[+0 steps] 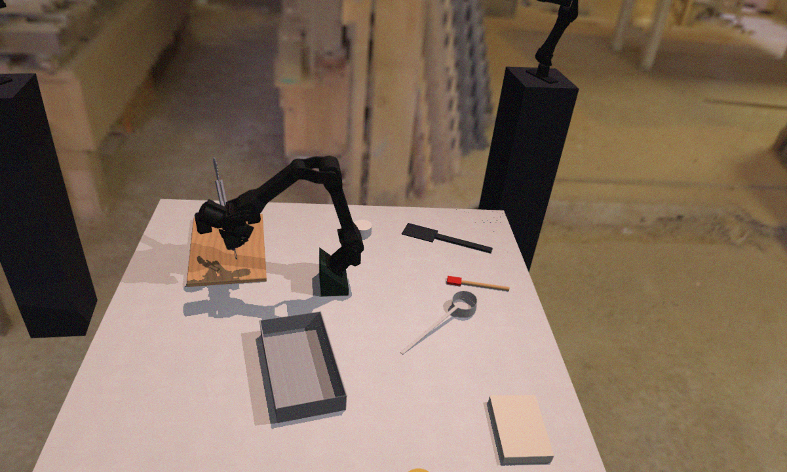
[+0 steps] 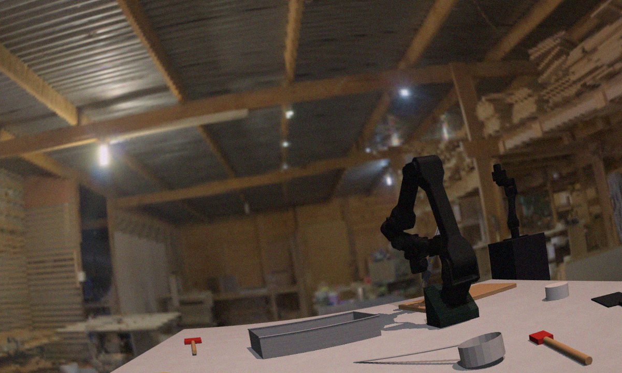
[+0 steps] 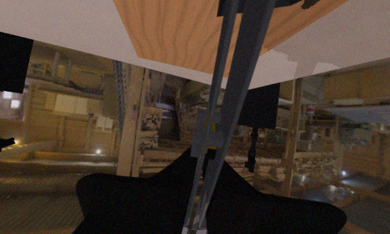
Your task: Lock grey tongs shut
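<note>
The wooden board lies 40 mm behind my gripper tip and 160 mm below it. Also, from my gripper tip: black spatula 60 mm behind, 730 mm to the left, 170 mm below; then white cylinder 110 mm behind, 460 mm to the left, 150 mm below; then dark grey roasting tin 500 mm ahead, 210 mm to the left, 140 mm below.
</note>
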